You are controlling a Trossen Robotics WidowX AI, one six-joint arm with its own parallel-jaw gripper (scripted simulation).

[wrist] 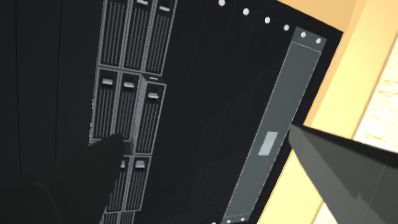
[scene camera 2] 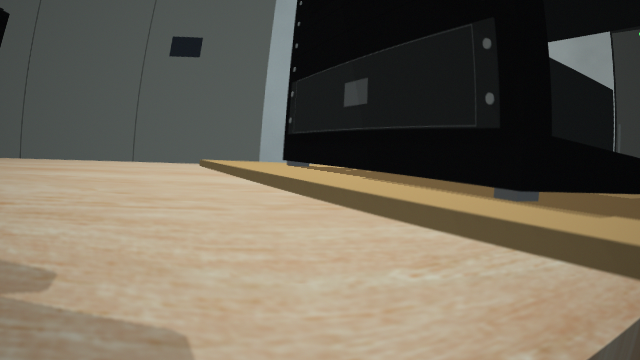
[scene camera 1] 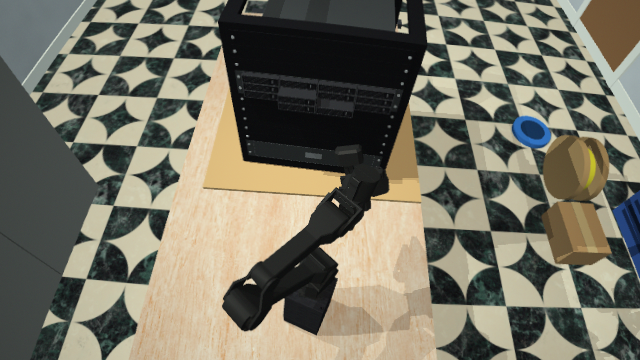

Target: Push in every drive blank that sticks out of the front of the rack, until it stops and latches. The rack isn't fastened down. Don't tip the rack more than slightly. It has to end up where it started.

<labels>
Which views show the black rack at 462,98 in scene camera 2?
The wrist view, scene camera 2 and scene camera 1: all of them.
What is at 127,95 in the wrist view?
A drive blank.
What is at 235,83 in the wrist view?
A black rack.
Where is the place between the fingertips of my gripper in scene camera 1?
At 355,160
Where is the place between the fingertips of my gripper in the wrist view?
207,136
</labels>
